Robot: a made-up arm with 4 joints.
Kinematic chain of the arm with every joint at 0, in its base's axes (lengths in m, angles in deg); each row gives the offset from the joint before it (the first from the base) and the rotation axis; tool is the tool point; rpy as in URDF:
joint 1: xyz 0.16 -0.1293 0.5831 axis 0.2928 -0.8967 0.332
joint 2: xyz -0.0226 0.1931 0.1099 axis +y
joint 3: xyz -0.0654 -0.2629 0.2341 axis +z
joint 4: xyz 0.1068 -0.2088 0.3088 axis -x
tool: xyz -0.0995 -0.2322 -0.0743 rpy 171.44 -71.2 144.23
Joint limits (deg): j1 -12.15..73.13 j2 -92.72..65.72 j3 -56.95..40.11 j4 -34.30..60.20
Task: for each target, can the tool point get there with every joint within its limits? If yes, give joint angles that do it. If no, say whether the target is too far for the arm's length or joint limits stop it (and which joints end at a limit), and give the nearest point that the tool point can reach.
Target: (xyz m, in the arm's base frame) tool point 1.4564 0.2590 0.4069
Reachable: no: too far | nearest point 0.8671 -0.5243 0.7162 | short by 1.028 m
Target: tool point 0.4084 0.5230 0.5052
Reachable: no: joint limits stop it (at a limit: joint 1, joint 2, joint 3, joint 4) | nearest point 0.3839 -0.2779 0.1357 | short by 0.882 m
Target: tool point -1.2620 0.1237 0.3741
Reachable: no: too far | nearest point -0.6470 -0.3692 0.5448 | short by 0.806 m
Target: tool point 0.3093 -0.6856 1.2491
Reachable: yes | joints 28.09 41.67 -1.11 40.85
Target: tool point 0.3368 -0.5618 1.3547
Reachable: yes | joints 8.72 52.67 -40.50 36.04
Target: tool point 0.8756 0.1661 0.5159
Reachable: no: joint limits stop it (at a limit: joint 2, joint 3, joint 4) | nearest point 0.8666 -0.5104 0.7544 | short by 0.717 m
